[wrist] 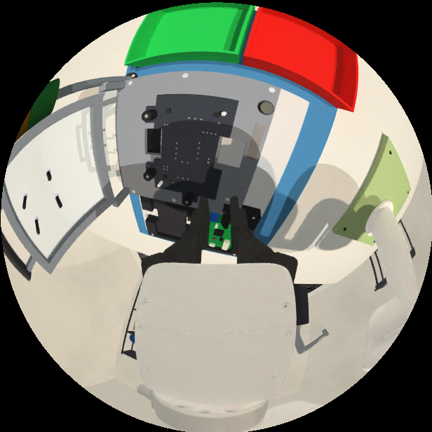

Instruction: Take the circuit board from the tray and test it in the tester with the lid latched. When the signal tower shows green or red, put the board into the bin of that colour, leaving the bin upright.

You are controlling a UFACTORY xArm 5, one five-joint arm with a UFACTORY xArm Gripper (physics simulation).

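The green circuit board (218, 233) lies in the black tray (172, 220), with its edges partly hidden by the fingers. My gripper (219, 206) is shut on the board, one dark finger along each side. The tester (131, 165) is ahead, a grey plate with a dark nest, black posts and small pins; no board lies in the nest. Its lid (55, 165) is swung open to the left. The green bin (192, 30) and the red bin (300, 47) stand upright side by side at the far end.
A dark green and orange shape (44, 106) at the upper left edge may be the signal tower; no bright lamp shows on it. A light green plate (392, 170) is at the right, with a white arm part (392, 245) over it. A blue border (307, 160) runs beside the tester.
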